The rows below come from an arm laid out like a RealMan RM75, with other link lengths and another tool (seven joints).
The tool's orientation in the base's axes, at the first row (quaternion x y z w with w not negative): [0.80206, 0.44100, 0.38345, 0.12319]
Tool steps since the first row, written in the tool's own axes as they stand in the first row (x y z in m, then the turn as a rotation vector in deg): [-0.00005, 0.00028, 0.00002, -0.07, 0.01, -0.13]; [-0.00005, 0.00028, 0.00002, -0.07, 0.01, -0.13]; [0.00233, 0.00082, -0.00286, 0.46, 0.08, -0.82]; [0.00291, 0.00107, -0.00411, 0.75, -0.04, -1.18]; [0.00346, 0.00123, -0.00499, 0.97, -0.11, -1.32]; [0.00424, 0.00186, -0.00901, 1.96, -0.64, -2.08]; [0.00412, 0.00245, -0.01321, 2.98, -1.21, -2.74]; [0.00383, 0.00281, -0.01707, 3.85, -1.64, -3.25]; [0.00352, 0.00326, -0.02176, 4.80, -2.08, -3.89]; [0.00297, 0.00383, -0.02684, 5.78, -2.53, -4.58]
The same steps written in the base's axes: [0.00017, -0.00020, 0.00011, -0.11, -0.08, 0.06]; [0.00017, -0.00020, 0.00011, -0.11, -0.08, 0.06]; [-0.00083, 0.00099, 0.00355, -0.40, 0.21, 0.83]; [-0.00140, 0.00113, 0.00482, -0.64, 0.46, 1.16]; [-0.00176, 0.00136, 0.00578, -0.72, 0.66, 1.32]; [-0.00404, 0.00105, 0.00923, -1.28, 1.65, 2.05]; [-0.00675, 0.00002, 0.01232, -1.78, 2.71, 2.71]; [-0.00942, -0.00096, 0.01498, -2.14, 3.58, 3.27]; [-0.01264, -0.00213, 0.01823, -2.57, 4.51, 3.94]; [-0.01614, -0.00362, 0.02169, -3.03, 5.46, 4.67]
